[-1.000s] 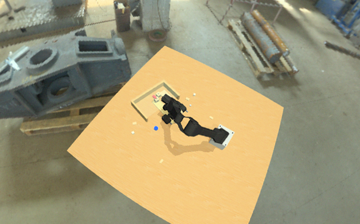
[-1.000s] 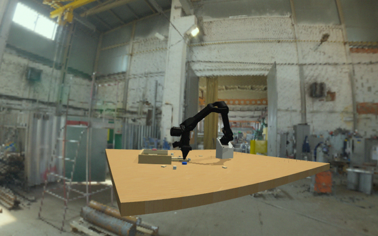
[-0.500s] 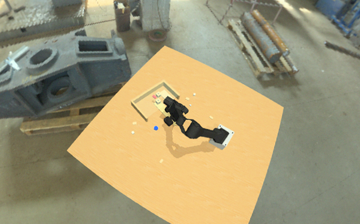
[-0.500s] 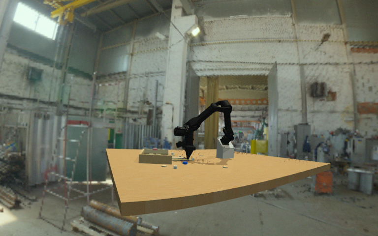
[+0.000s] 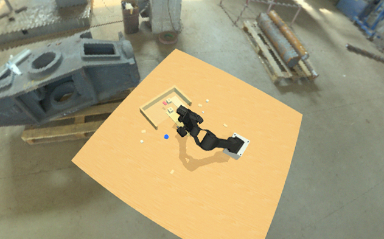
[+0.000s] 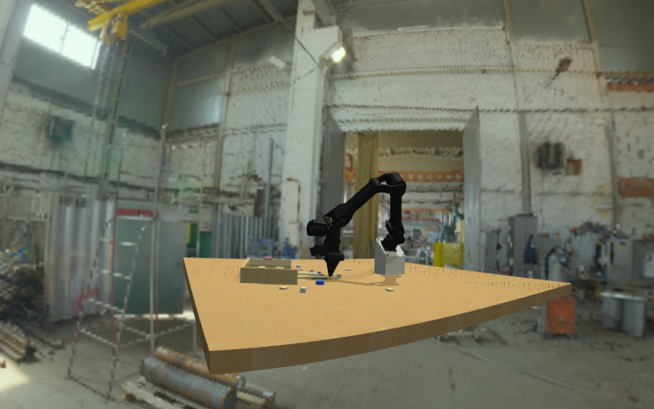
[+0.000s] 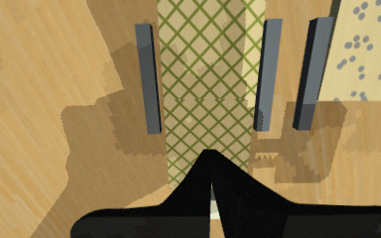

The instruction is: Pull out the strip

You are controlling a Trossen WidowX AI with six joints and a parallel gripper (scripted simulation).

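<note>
The green cross-hatched strip is 9 cm ahead of my gripper tip and 2 cm to the right of it. Also, from my gripper tip: pink piece: 24 cm ahead, 5 cm to the right, 6 cm above; then blue disc: 10 cm ahead, 12 cm to the left.
</note>
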